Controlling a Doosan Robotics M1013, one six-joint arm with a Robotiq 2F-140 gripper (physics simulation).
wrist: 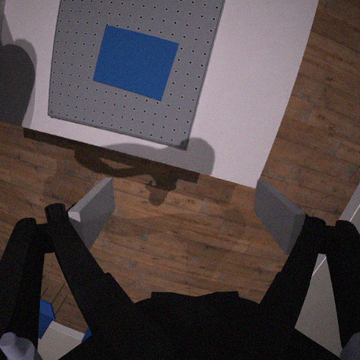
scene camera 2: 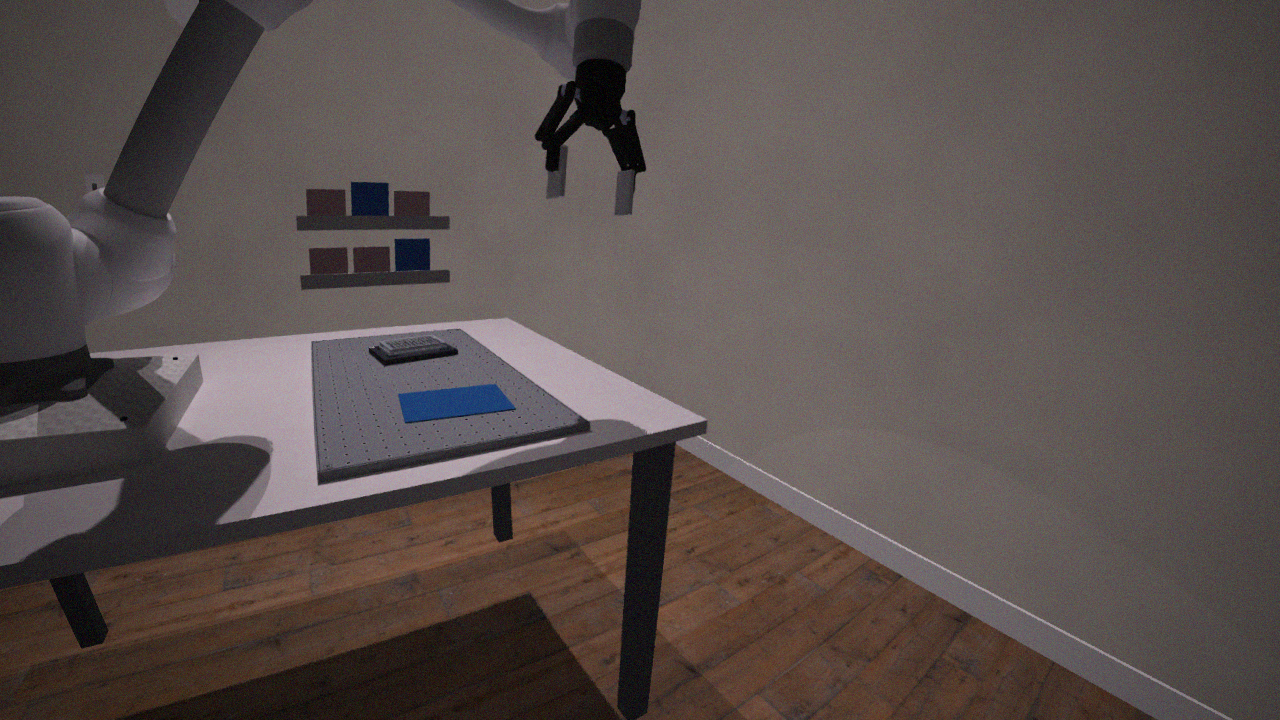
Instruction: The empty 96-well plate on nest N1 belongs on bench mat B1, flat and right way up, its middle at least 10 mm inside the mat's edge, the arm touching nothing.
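Places are measured from the arm's base along level axes (x ahead, y left, z up), in centimetres.
Where they show: gripper, fingertip midpoint: [scene camera 2: 591, 206]; arm's base, origin of the base link: [scene camera 2: 32, 385].
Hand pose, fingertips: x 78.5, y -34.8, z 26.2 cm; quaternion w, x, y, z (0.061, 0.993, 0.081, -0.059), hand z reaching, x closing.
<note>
Things, the pixels of their top centre, and the offset from my fingertips. "pt": a spot on its surface instead. Level surfaces: height alone.
- 96-well plate, middle of its top: [scene camera 2: 412, 341] dz -28.7, dx -15.5, dy +45.2 cm
- dark nest, surface spot: [scene camera 2: 390, 359] pt dz -30.3, dx -21.7, dy +38.7 cm
- blue bench mat, its level: dz -31.2 cm
- perforated grey board, its level: dz -31.4 cm
- white table, its level: dz -32.7 cm
The 96-well plate [scene camera 2: 413, 342] is a pale, low block lying flat on the dark nest [scene camera 2: 390, 359] near the back of the grey board in the scene view; the plate does not show in the wrist view. The blue bench mat [scene camera 2: 456, 403] [wrist: 136, 63] lies flat on the board, nearer the front, with no plate on it. My gripper [scene camera 2: 590, 188] [wrist: 184, 194] is open and empty, high above the bench top, its fingers pointing down and wide apart. In the wrist view the floor beyond the bench edge shows between the fingers.
The perforated grey board [scene camera 2: 358, 438] [wrist: 75, 100] lies on the white table [scene camera 2: 617, 402] [wrist: 250, 85]. The arm's base [scene camera 2: 40, 295] stands at the left. Two wall shelves [scene camera 2: 372, 222] [scene camera 2: 375, 280] with boxes are behind. The arm's shadow falls on the table's front edge.
</note>
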